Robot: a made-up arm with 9 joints.
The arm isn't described. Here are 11 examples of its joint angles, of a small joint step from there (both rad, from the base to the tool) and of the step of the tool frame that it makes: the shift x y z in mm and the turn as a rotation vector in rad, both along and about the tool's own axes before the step.
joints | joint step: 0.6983 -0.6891 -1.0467 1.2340 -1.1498 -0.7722 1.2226 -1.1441 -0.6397 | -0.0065 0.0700 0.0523 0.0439 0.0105 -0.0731 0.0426 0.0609 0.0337
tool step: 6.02 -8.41 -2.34 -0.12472 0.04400 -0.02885
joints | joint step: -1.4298 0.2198 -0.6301 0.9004 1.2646 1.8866 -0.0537 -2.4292 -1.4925 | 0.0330 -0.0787 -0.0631 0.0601 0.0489 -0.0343 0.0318 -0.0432 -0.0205
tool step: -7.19 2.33 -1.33 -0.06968 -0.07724 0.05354
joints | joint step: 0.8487 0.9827 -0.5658 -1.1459 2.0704 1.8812 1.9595 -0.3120 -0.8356 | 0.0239 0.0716 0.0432 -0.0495 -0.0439 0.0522 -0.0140 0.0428 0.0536
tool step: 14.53 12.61 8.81 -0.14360 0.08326 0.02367
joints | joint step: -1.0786 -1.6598 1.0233 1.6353 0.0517 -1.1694 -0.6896 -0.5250 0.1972 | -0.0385 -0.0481 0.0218 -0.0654 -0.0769 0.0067 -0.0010 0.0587 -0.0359
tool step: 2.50 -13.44 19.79 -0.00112 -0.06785 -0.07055
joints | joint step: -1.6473 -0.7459 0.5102 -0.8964 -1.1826 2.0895 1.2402 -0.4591 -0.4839 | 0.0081 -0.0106 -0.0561 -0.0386 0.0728 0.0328 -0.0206 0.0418 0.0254
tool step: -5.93 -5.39 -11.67 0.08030 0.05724 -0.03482
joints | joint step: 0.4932 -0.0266 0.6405 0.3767 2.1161 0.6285 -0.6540 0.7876 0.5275 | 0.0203 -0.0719 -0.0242 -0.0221 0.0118 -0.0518 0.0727 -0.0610 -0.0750
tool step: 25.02 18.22 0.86 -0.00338 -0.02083 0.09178
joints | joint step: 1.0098 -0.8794 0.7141 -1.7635 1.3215 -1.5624 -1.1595 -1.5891 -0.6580 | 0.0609 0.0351 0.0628 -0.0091 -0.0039 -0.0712 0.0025 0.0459 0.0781
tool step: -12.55 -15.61 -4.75 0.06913 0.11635 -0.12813
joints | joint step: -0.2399 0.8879 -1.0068 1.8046 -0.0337 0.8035 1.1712 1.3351 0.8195 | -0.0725 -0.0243 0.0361 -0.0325 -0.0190 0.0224 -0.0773 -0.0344 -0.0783
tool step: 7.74 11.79 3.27 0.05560 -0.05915 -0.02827
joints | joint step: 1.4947 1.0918 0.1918 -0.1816 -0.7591 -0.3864 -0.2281 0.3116 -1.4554 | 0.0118 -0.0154 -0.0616 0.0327 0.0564 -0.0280 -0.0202 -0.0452 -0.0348
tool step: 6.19 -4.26 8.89 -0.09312 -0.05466 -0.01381
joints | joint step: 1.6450 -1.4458 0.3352 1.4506 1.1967 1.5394 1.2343 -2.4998 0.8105 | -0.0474 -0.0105 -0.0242 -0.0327 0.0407 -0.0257 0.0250 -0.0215 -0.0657
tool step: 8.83 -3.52 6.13 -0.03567 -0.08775 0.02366
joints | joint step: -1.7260 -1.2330 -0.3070 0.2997 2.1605 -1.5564 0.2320 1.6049 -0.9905 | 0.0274 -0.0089 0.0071 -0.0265 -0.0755 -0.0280 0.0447 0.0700 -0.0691
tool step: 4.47 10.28 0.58 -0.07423 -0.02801 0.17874
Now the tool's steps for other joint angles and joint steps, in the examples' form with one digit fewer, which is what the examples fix.
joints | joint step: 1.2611 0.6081 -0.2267 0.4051 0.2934 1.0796 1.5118 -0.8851 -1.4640 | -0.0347 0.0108 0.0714 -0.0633 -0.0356 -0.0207 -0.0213 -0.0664 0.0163
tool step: -0.4 0.0 3.0 0.0510 -0.0619 -0.0288
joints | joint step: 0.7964 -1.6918 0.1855 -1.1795 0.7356 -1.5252 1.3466 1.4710 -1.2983 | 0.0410 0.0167 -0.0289 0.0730 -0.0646 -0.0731 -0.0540 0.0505 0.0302
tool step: 16.9 6.1 -9.6 -0.0175 0.1851 0.0786
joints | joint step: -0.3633 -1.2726 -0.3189 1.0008 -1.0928 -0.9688 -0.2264 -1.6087 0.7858 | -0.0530 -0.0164 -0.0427 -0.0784 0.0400 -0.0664 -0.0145 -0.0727 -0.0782
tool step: -19.2 7.7 -17.8 0.0217 0.0966 0.0104
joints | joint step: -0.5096 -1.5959 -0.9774 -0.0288 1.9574 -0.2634 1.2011 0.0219 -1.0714 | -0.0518 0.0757 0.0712 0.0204 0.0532 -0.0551 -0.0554 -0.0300 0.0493
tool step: -10.6 -2.9 15.8 -0.1093 -0.0617 -0.1040
